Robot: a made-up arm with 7 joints.
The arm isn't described. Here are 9 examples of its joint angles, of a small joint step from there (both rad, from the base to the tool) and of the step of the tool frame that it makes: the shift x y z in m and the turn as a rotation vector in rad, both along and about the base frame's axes.
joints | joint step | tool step
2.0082 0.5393 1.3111 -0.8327 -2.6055 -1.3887 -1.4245 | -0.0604 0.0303 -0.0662 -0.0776 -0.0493 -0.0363 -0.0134 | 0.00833 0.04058 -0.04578 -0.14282 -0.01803 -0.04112
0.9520 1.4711 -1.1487 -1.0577 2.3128 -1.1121 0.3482 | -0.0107 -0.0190 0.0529 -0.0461 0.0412 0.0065 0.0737 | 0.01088 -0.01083 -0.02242 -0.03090 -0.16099 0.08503
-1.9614 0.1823 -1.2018 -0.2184 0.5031 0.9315 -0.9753 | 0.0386 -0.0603 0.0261 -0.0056 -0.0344 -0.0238 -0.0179 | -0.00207 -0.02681 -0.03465 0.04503 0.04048 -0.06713
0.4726 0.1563 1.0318 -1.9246 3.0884 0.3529 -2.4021 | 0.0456 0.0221 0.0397 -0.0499 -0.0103 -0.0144 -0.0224 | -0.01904 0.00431 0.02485 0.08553 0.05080 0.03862
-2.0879 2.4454 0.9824 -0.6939 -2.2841 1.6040 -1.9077 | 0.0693 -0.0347 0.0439 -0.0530 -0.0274 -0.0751 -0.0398 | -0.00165 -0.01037 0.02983 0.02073 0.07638 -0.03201
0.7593 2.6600 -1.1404 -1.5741 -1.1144 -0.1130 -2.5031 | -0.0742 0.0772 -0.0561 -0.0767 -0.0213 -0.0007 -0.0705 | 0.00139 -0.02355 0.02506 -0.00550 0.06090 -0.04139
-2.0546 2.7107 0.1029 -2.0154 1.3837 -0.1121 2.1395 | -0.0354 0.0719 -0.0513 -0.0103 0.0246 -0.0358 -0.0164 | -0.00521 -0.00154 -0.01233 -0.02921 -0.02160 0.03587
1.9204 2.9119 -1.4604 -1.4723 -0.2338 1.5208 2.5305 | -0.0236 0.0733 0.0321 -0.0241 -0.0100 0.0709 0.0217 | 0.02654 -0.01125 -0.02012 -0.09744 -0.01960 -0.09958
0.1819 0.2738 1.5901 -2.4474 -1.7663 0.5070 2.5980 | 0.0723 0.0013 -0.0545 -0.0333 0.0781 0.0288 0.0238 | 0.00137 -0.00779 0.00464 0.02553 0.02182 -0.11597
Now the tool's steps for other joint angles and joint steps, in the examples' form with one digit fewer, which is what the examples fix.
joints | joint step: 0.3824 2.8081 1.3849 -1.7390 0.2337 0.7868 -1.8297 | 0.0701 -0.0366 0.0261 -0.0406 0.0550 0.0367 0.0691
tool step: 0.0172 0.0152 -0.0155 -0.0989 0.1376 -0.0222
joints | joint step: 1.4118 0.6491 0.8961 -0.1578 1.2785 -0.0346 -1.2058 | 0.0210 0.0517 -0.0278 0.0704 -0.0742 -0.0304 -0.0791
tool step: 0.0028 0.0062 0.0282 -0.1355 0.1607 0.0016
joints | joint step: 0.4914 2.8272 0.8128 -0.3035 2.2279 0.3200 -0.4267 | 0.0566 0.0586 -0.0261 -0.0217 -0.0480 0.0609 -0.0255
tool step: 0.0393 -0.0307 -0.0162 0.1052 0.1582 0.0574
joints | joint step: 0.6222 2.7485 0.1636 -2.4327 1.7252 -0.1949 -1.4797 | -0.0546 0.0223 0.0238 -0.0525 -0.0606 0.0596 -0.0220
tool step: -0.0105 -0.0186 0.0128 0.0715 -0.0134 -0.1370
